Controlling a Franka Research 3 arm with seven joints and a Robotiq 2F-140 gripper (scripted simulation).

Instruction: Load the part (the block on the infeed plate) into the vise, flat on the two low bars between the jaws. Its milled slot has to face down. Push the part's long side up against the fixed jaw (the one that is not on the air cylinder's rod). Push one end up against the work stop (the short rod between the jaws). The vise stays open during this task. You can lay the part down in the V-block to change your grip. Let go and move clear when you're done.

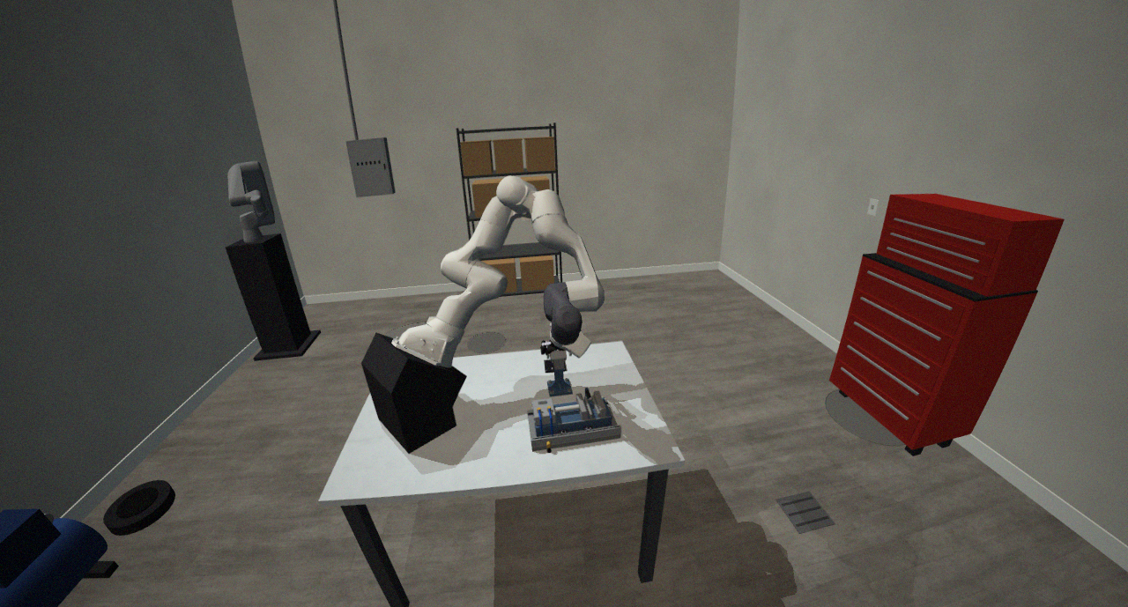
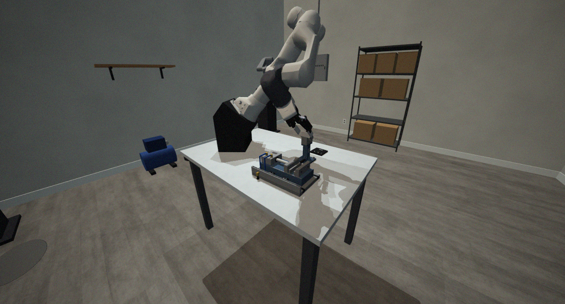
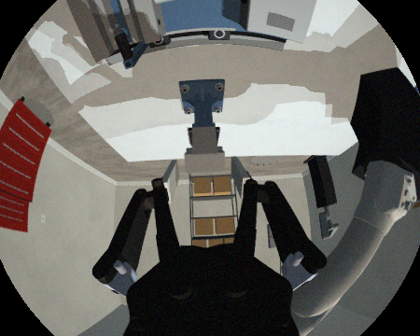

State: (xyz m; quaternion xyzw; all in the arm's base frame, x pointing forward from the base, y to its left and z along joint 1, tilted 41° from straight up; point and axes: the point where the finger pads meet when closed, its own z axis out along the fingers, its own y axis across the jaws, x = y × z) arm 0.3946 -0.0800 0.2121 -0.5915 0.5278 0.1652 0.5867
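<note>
The part lies 4 cm to the left of my hand and 5 cm below it. Also, from my hand: black infeed plate (1 cm ahead, 20 cm to the left, 19 cm below).
</note>
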